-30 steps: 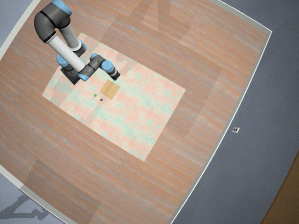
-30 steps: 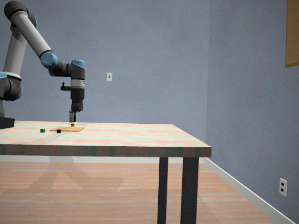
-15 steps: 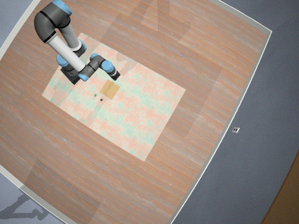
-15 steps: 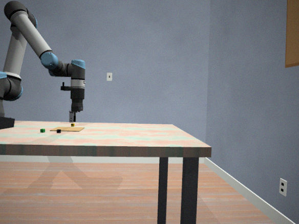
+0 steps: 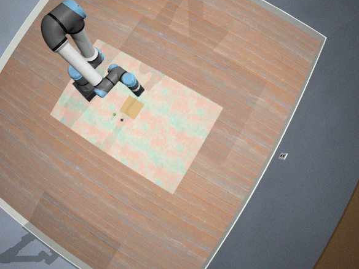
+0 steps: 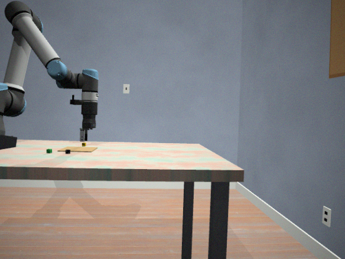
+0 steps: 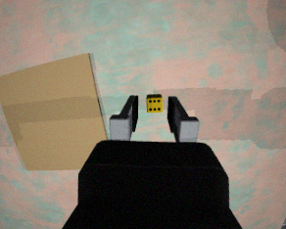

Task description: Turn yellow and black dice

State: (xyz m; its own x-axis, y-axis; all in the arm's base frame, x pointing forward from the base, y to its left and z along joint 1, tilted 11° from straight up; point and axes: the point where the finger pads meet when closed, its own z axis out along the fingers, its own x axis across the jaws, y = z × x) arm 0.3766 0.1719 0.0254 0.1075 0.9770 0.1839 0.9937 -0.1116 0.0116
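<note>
The yellow die is 30 mm below my hand. From my hand the other things lie so: black die 250 mm to the right, 30 mm below, 10 mm ahead; tan mat 130 mm to the right, 40 mm below, 10 mm ahead; green die 250 mm to the right, 70 mm behind, 30 mm below.
</note>
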